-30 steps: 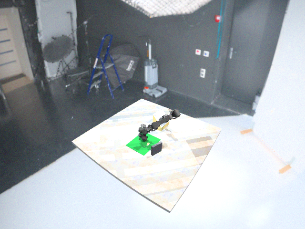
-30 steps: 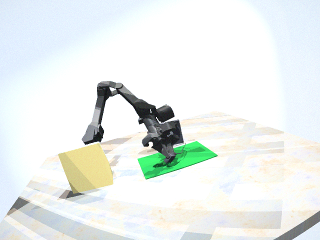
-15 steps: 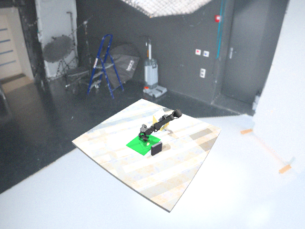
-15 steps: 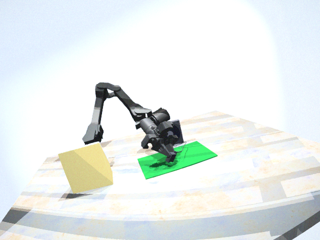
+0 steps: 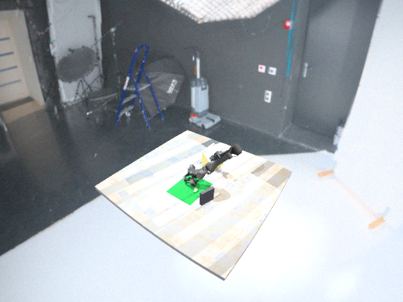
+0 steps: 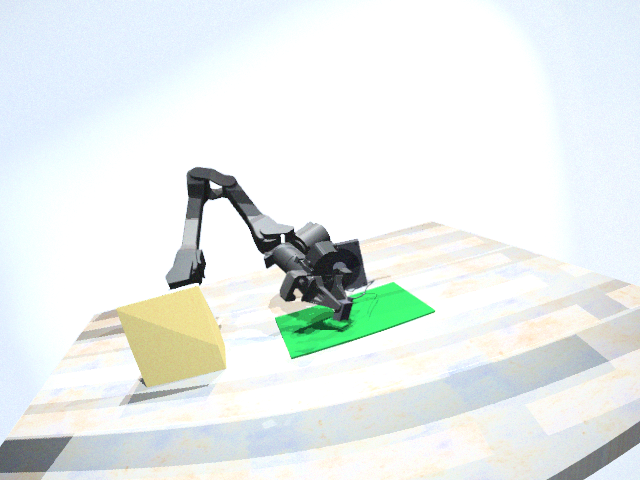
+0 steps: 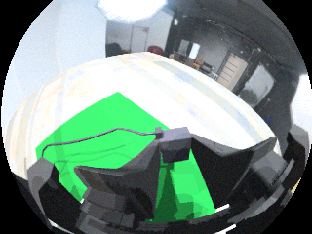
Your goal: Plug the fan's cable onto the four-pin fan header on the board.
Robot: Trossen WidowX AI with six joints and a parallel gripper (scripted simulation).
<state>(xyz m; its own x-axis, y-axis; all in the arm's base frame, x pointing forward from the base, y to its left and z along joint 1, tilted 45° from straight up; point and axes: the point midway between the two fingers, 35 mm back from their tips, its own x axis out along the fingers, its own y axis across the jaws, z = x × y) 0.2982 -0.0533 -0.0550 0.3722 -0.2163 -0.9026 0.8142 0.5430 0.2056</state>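
My gripper tip is 30 mm short of the green board, 70 mm to the right of it and 70 mm above it. From my gripper tip the other things lie so: black fan: 80 mm ahead, 250 mm to the left, 10 mm above; then dark fan plug: 10 mm behind, 10 mm below.
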